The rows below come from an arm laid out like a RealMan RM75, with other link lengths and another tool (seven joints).
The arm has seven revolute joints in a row. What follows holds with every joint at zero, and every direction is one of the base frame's.
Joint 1 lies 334.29 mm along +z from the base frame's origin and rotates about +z.
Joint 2 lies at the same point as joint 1 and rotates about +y.
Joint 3 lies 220.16 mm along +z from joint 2 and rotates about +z.
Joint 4 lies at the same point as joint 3 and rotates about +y.
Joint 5 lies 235.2 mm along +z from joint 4 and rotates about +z.
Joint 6 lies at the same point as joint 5 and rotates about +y.
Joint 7 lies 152.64 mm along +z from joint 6 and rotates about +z.
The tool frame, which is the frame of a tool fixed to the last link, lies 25 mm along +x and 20 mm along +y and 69 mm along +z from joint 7; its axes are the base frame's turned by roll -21.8, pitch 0 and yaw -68.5 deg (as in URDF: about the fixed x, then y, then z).
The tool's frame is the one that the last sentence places.
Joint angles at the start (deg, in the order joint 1, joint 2, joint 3, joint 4, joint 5, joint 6, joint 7):
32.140, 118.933, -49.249, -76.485, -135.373, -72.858, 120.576
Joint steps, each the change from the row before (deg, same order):
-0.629, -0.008, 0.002, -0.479, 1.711, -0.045, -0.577
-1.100, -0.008, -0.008, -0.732, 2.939, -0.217, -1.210
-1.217, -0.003, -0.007, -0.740, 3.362, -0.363, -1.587
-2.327, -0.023, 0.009, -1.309, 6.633, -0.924, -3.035
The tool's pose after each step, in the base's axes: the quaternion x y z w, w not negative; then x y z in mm. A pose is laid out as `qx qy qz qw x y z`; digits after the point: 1 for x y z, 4 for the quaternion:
-0.9330 -0.2506 -0.1946 0.1700 198.9 441.1 152.5
-0.9314 -0.2607 -0.1807 0.1788 194.1 438.6 154.6
-0.9287 -0.2737 -0.1652 0.1880 188.6 435.3 156.8
-0.9221 -0.2991 -0.1343 0.2058 177.4 427.9 161.7

